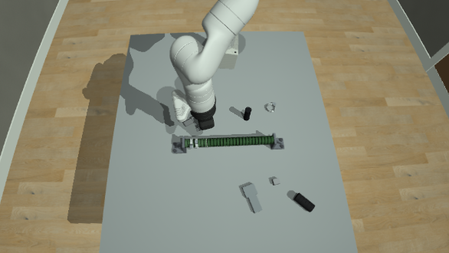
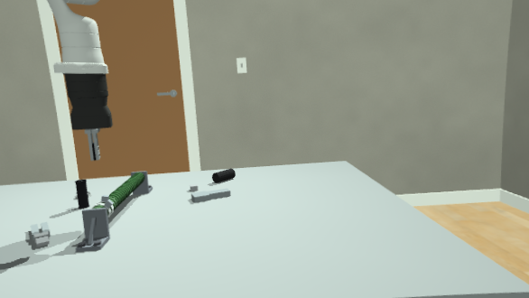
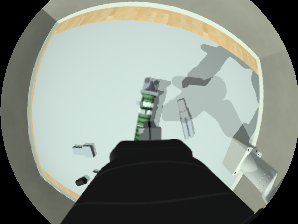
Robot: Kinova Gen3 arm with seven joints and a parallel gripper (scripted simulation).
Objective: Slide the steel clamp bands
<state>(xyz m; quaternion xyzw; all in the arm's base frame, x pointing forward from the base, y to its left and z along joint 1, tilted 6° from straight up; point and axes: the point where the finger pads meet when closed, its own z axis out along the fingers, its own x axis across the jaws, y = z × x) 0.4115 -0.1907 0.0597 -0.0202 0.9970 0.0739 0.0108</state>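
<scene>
My gripper is now 17 cm above the grey stepped tool and 12 cm past it. The rest, counted from my hand: small grey cube 24 cm to the left, 21 cm ahead, 17 cm below; then black cylinder 20 cm to the left, 14 cm below, 8 cm behind.
</scene>
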